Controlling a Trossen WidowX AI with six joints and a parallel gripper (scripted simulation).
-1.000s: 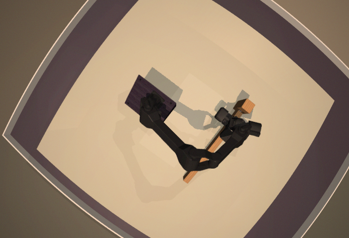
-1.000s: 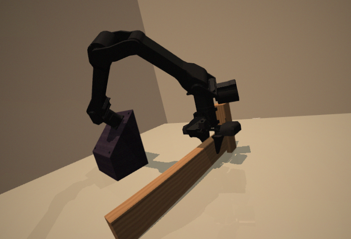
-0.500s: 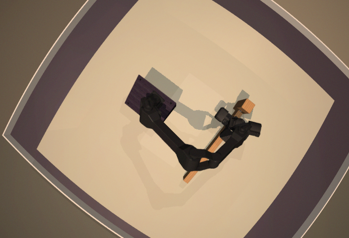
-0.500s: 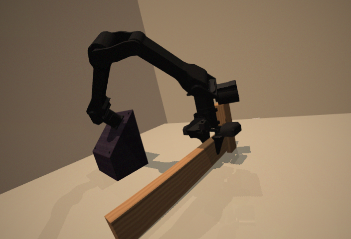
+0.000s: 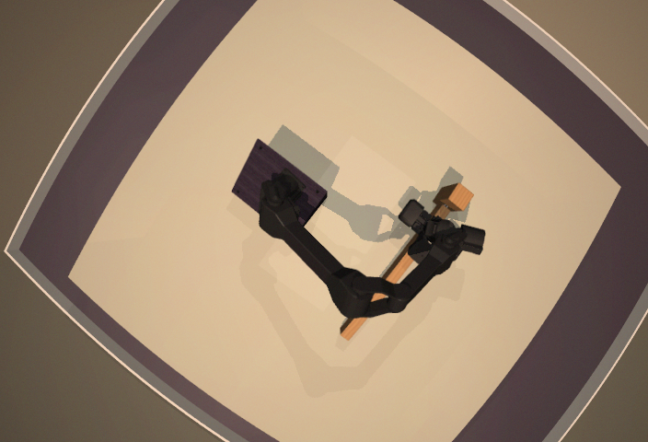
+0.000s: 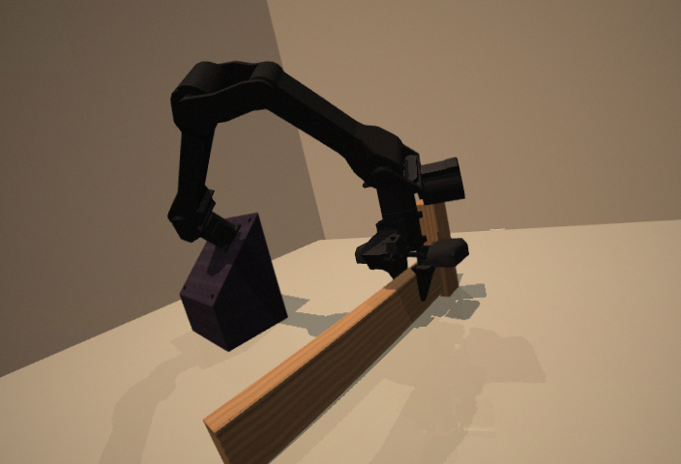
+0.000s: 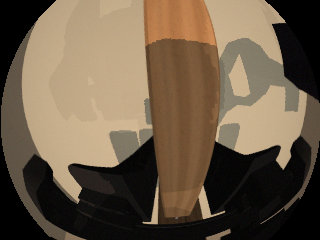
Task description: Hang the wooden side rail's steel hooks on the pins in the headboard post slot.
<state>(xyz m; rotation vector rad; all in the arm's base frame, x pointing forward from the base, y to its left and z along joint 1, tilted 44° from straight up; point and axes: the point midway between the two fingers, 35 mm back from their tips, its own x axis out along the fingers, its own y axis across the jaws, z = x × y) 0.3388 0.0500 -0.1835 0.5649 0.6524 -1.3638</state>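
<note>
My gripper tip is 1 cm past the headboard post, 10 cm to the right of it and 5 cm below it.
</note>
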